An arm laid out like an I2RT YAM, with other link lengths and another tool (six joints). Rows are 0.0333 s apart.
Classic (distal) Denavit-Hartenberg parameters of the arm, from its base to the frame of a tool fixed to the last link. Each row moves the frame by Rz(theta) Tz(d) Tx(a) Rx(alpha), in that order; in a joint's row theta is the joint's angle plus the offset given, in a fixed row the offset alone. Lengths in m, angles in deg.
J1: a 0.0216, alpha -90, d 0.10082, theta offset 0
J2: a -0.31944, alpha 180, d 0, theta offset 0
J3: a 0.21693, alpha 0, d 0, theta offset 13.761
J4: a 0.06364, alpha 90, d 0.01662, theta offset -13.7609
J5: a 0, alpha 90, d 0.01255, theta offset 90
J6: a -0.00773, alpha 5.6, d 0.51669, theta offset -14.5
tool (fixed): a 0, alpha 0, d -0.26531, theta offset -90
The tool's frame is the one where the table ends.
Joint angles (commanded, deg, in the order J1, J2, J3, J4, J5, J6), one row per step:
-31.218, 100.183, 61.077, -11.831, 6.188, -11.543
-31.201, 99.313, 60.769, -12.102, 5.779, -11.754
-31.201, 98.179, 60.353, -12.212, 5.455, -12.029
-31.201, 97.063, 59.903, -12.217, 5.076, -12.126
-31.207, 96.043, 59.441, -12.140, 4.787, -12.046
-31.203, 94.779, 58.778, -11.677, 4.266, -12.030
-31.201, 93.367, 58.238, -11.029, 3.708, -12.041
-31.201, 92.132, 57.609, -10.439, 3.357, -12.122
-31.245, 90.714, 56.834, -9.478, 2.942, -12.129
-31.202, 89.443, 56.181, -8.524, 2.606, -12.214
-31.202, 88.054, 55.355, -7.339, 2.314, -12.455
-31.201, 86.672, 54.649, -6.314, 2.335, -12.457
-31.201, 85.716, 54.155, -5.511, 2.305, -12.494
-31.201, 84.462, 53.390, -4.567, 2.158, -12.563
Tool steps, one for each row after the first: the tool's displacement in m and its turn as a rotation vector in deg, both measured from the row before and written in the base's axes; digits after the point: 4 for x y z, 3 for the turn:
-0.0011, 0.0028, 0.0035, 0.018, -0.326, 0.438
-0.0012, 0.0022, 0.0051, -0.237, -0.536, 0.417
-0.0008, 0.0024, 0.0050, -0.144, -0.675, 0.319
-0.0009, 0.0020, 0.0044, -0.101, -0.689, 0.123
0.0002, 0.0026, 0.0060, -0.211, -1.118, 0.339
0.0016, 0.0019, 0.0084, -0.445, -1.507, 0.391
0.0002, 0.0016, 0.0064, -0.451, -1.119, 0.303
0.0007, 0.0013, 0.0080, -0.588, -1.519, 0.259
0.0013, 0.0013, 0.0078, -0.672, -1.426, 0.348
0.0008, 0.0009, 0.0083, -0.892, -1.491, 0.378
-0.0001, 0.0000, 0.0086, -0.894, -1.447, -0.014
0.0002, 0.0000, 0.0063, -0.664, -1.075, 0.046
-0.0005, 0.0010, 0.0069, -0.714, -1.240, 0.159

